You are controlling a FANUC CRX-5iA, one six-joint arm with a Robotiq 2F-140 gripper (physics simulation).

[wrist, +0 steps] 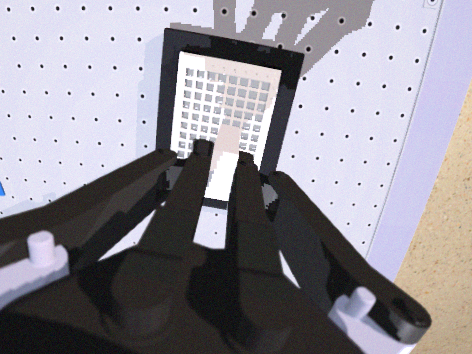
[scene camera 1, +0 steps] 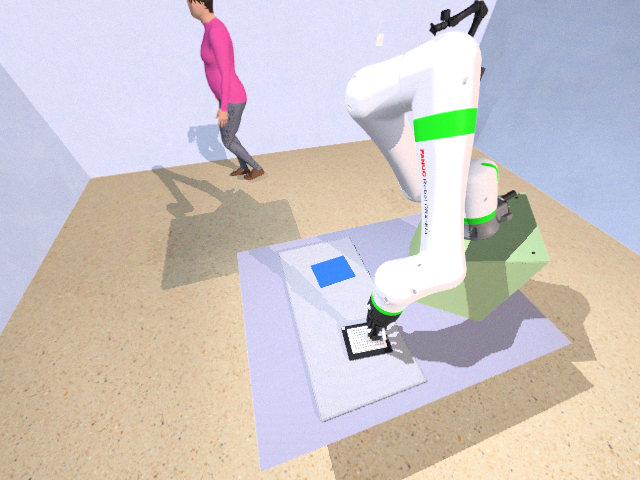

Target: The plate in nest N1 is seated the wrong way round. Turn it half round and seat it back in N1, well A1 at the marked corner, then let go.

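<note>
The white plate (scene camera 1: 357, 338) (wrist: 192, 61) with its grid of wells lies inside the black frame of nest N1 (scene camera 1: 369, 354) (wrist: 169, 90). A small light mark shows at the frame's far left corner in the scene view; which well is A1 cannot be told. My gripper (scene camera 1: 373, 336) (wrist: 226, 142) is shut and empty, with its pale fingertips together. It points down over the plate and hides part of the wells and of the frame's near side in the wrist view. Whether the tips touch the plate cannot be told.
The nest sits on a pale perforated board (scene camera 1: 330, 387) (wrist: 75, 80). A blue rectangle (scene camera 1: 333, 271) lies on the board farther back. The green pedestal (scene camera 1: 478, 289) carries the arm at the right. A person in pink (scene camera 1: 222, 62) stands by the back wall.
</note>
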